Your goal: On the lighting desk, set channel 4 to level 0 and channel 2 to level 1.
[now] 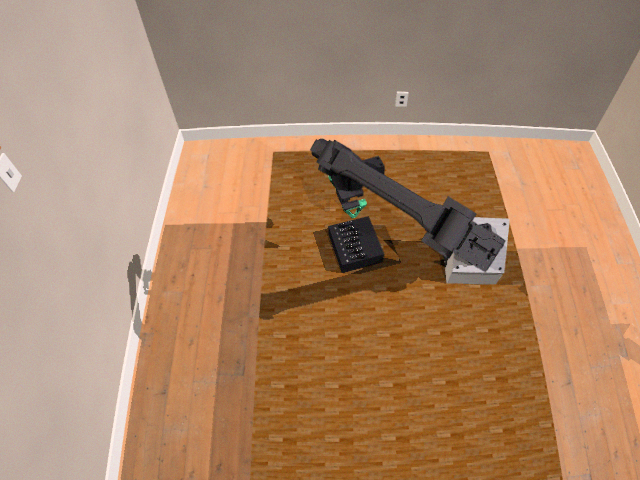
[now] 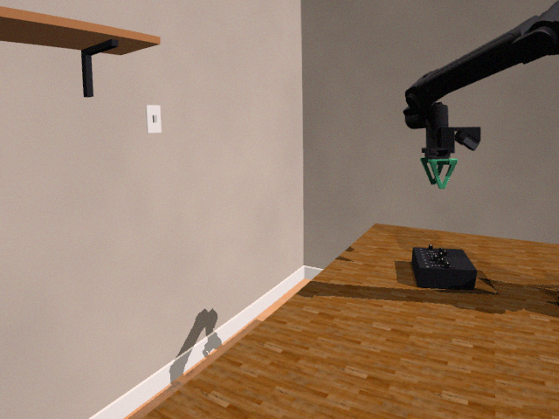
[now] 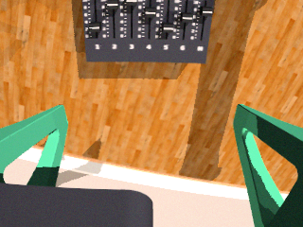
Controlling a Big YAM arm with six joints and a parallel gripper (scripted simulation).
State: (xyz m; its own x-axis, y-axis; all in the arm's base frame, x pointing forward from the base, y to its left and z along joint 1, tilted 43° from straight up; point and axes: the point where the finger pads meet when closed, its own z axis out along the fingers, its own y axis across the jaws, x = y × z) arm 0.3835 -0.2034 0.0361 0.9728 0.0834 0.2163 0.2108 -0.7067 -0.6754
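My hand is 30 mm past the channel 2 fader cap, 40 mm to the left of it and 190 mm above it. Round my hand: channel 5 fader cap (10 mm behind, 30 mm to the left, 190 mm below); channel 3 cap (30 mm behind, 20 mm to the right, 190 mm below); channel 4 fader cap (20 mm behind, 190 mm below).
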